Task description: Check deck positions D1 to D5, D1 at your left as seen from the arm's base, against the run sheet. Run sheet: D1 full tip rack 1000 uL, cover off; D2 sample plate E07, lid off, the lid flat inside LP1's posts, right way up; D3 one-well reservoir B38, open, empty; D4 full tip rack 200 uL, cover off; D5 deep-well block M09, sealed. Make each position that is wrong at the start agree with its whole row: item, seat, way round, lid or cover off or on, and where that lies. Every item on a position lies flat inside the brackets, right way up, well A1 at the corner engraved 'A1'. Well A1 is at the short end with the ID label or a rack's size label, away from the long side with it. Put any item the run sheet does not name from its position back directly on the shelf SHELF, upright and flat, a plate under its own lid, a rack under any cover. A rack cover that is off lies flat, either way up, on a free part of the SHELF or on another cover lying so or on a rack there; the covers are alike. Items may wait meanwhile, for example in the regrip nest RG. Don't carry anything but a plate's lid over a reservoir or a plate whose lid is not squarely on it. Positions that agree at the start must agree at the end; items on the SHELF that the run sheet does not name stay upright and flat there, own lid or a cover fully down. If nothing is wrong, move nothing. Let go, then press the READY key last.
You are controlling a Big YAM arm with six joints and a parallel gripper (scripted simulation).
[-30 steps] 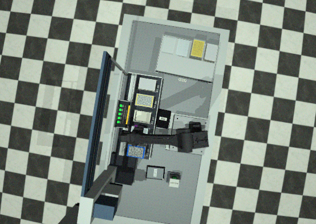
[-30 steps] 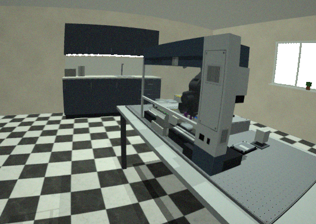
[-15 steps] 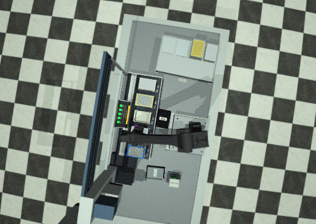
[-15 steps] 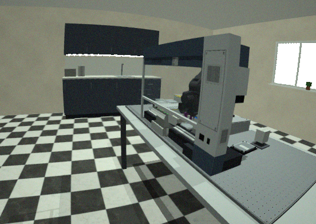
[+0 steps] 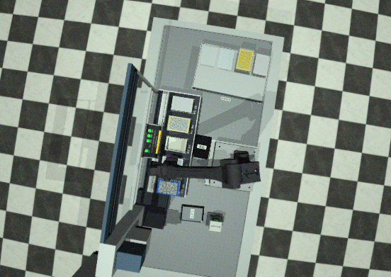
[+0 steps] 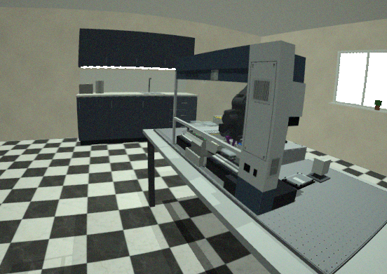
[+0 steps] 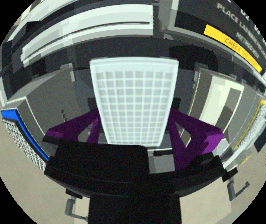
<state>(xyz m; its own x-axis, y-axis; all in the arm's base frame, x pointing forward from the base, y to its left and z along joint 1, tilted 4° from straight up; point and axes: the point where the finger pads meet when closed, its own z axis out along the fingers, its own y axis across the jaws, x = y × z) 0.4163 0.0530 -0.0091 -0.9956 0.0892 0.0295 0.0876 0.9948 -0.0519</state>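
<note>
My hand is 12 cm to the right of the blue-framed tip rack and 4 cm below it. The rest, counted from my hand: cream reservoir (12 cm to the right, 2 cm behind, 1 cm below); clear rack cover (25 cm to the right, 4 cm above, 3 cm behind); clear plate (right at my hand).
</note>
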